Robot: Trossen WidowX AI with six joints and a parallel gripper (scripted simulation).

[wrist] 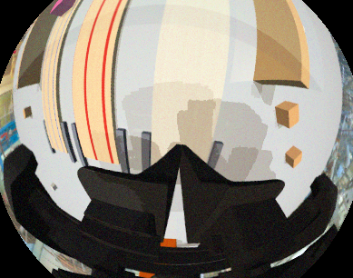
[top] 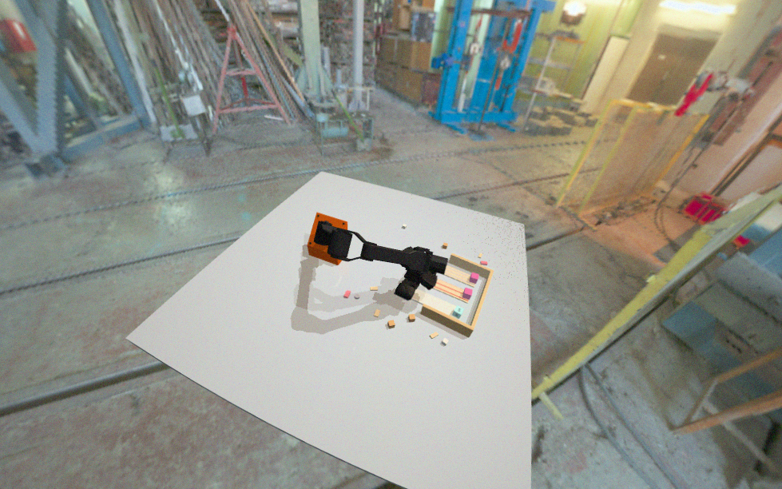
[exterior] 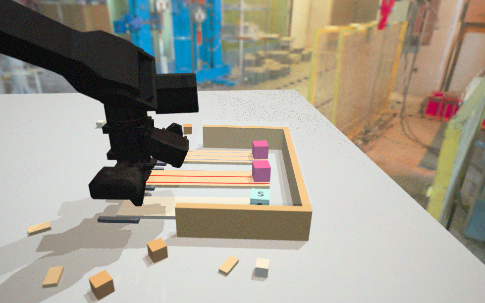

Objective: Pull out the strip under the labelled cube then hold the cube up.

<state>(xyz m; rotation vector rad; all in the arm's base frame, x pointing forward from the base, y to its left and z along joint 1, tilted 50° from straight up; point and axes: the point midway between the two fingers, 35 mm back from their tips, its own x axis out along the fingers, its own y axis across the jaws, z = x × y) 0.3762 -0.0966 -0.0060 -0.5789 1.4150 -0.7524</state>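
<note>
My gripper tip is 90 mm short of the strip and 10 mm to the left of it. Also, from my gripper tip: grey disc 180 mm behind, 110 mm to the right.
</note>
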